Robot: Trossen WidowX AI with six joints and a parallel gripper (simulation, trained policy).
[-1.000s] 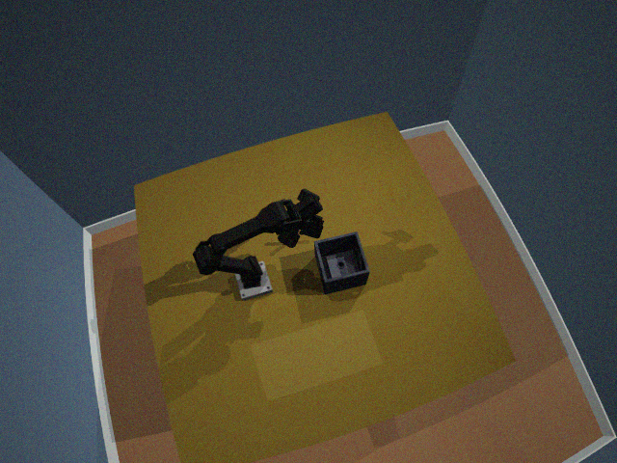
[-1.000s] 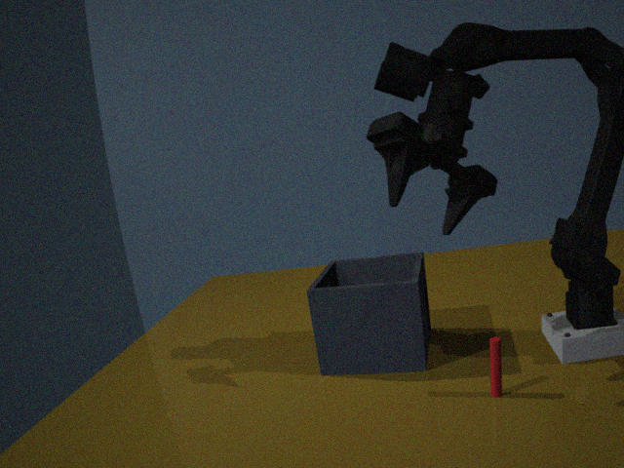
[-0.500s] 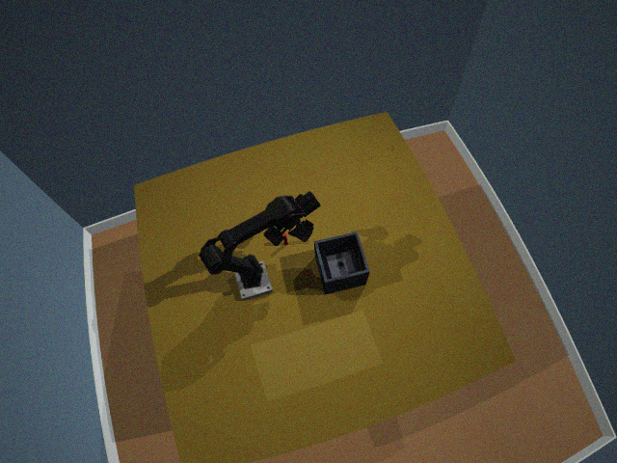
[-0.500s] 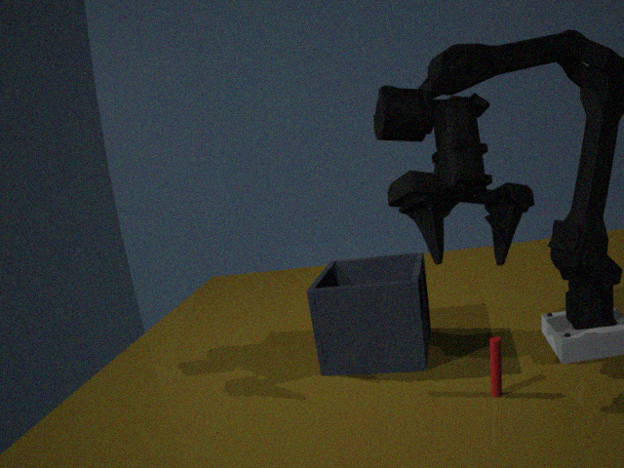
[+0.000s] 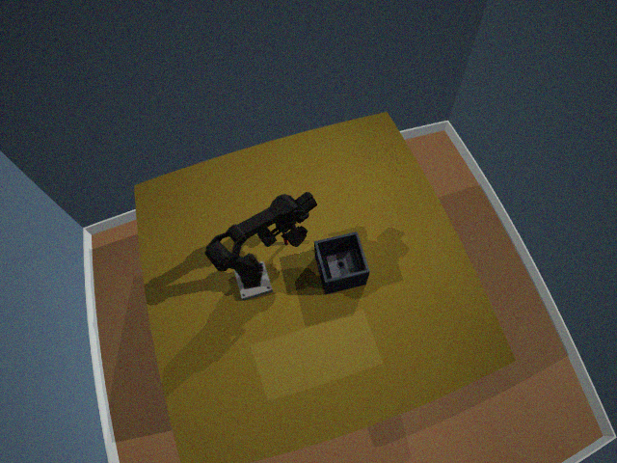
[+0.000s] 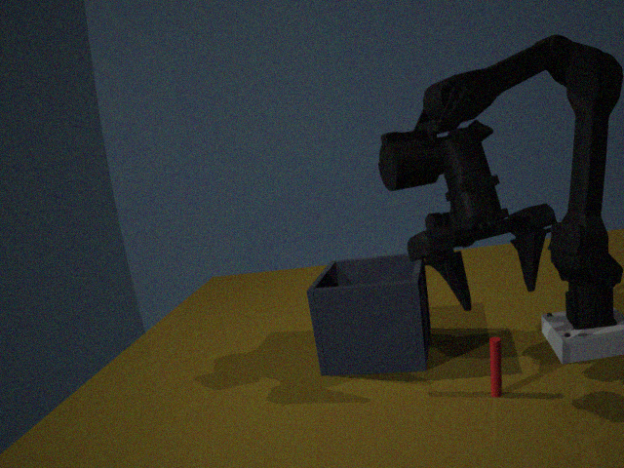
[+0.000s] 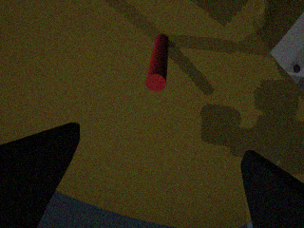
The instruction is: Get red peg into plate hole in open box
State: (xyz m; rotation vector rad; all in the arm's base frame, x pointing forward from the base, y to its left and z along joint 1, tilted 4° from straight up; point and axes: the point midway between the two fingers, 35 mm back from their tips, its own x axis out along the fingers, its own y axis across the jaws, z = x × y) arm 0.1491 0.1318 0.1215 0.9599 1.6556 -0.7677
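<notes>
Now: the red peg 9 cm below my gripper tip and 1 cm ahead of it. The rest, counted from my gripper tip: grey plate 19 cm ahead, 15 cm to the right, 8 cm below.
</notes>
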